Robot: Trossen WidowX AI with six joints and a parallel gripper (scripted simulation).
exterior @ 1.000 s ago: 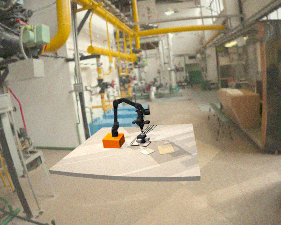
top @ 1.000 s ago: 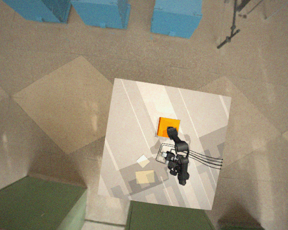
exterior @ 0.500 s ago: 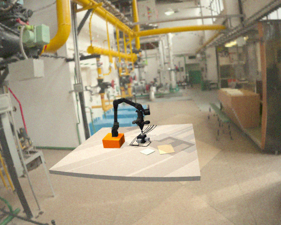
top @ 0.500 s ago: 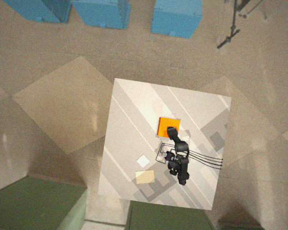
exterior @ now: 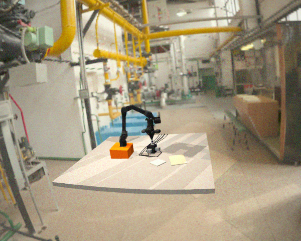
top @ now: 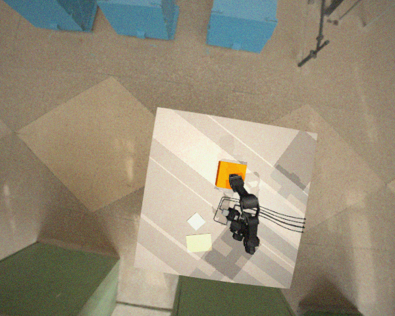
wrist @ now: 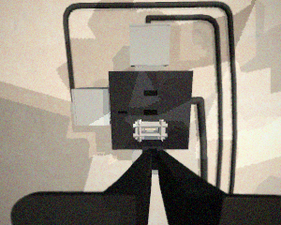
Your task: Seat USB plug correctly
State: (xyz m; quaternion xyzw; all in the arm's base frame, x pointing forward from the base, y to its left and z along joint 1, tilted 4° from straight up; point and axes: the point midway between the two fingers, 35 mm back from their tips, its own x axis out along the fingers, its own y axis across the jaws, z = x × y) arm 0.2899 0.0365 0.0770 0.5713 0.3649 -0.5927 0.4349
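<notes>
Right now the USB plug is 2 cm below my gripper tip. The rest, counted from my gripper tip: cream card 23 cm ahead, 27 cm to the right, 12 cm below.
</notes>
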